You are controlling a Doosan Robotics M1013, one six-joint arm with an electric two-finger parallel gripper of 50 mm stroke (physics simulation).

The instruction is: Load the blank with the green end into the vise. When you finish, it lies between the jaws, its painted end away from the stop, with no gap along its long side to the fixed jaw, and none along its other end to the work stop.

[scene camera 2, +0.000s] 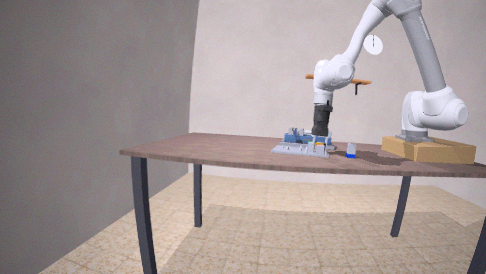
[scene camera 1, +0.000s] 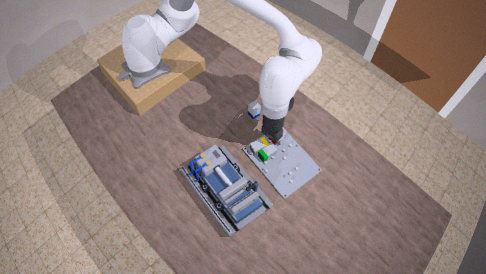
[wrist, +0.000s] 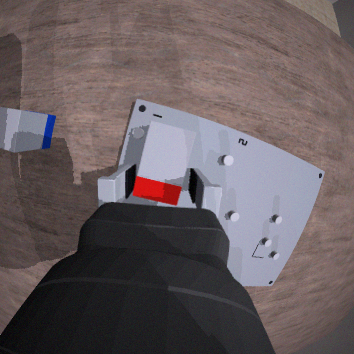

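Note:
The blank with the green end [scene camera 1: 263,155] lies on the near-left part of the grey pegged plate [scene camera 1: 306,172] [scene camera 2: 289,149] [wrist: 250,185], beside the yellow-ended blank; in the wrist view it does not show. The vise [scene camera 1: 234,190] [scene camera 2: 295,138] stands beside the plate, with no blank seen between its jaw bars. My gripper [scene camera 1: 274,139] [scene camera 2: 320,135] [wrist: 162,177] is open and empty over the plate's corner. In the wrist view its fingers stand on either side of the red end of a grey blank [wrist: 167,147], without gripping it.
A yellow-ended blank [scene camera 1: 264,142] lies between the red and green ends. A blue-ended blank [scene camera 1: 254,109] [scene camera 2: 351,150] [wrist: 30,131] is on the table off the plate. Several short pegs [wrist: 226,160] [wrist: 233,216] stand on the plate. The arm's wooden base block [scene camera 1: 172,82] is at the table's back.

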